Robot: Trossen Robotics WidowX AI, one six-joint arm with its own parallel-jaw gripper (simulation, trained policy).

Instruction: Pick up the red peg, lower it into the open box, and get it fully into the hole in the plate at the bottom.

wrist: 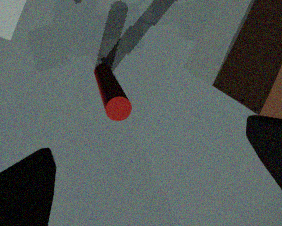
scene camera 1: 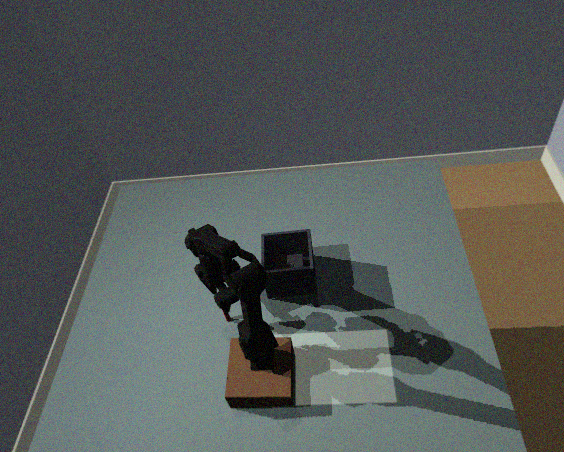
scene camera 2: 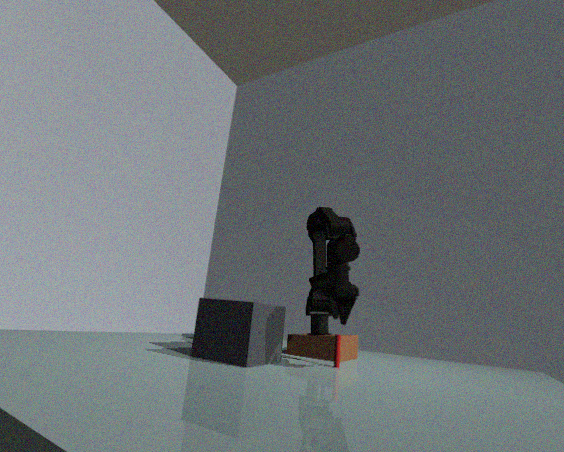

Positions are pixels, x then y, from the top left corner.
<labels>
The gripper shows in the wrist view, in scene camera 1 and in scene camera 2 (339,321). A dark box shows in scene camera 1 (297,281) and in scene camera 2 (248,334); in the wrist view it is out of frame. The same spot on the gripper: (wrist: 35,175) is (scene camera 1: 215,288).
</labels>
